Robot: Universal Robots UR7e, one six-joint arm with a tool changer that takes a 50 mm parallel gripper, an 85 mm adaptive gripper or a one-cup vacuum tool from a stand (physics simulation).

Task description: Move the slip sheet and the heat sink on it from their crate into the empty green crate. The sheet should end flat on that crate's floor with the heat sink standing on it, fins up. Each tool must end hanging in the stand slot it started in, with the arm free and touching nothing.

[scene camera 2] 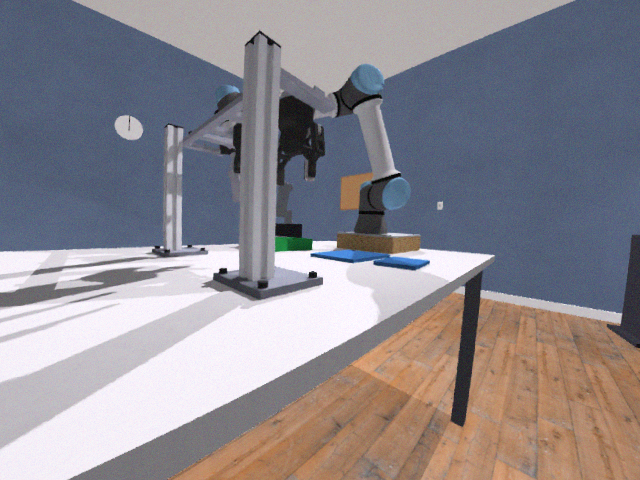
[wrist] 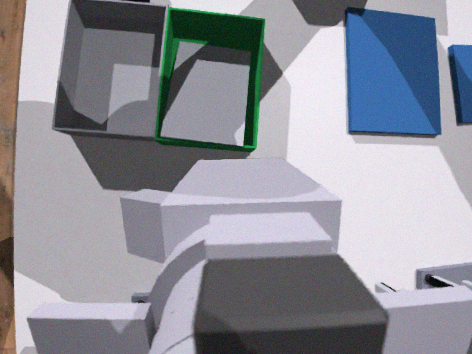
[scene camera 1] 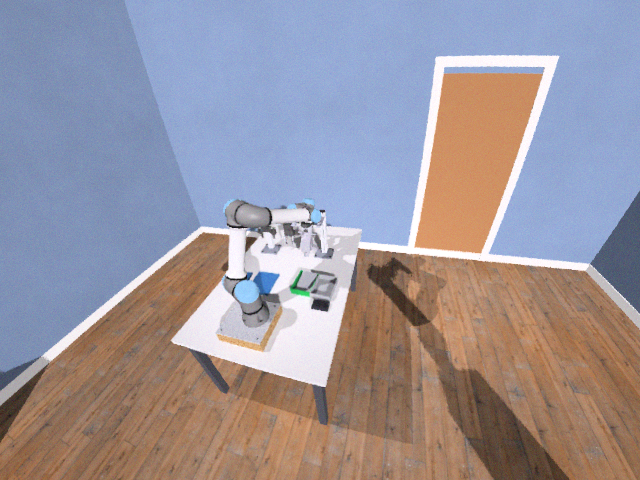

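The arm carries the pale one-cup vacuum tool, upright and raised near the tool stand. Nothing shows hanging from its lower end; the cup's underside is hidden. In the wrist view the tool's pale body fills the lower middle. The grey slip sheet lies flat inside the green crate, partly in shadow. The grey crate beside it is empty. The black heat sink stands on the table by the grey crate, outside both crates; its edge shows at the wrist view's top.
A large blue plate and a smaller blue plate lie on the table. Black gripper tools hang at the stand, partly hidden by its post. The arm's base block stands at the table's other end.
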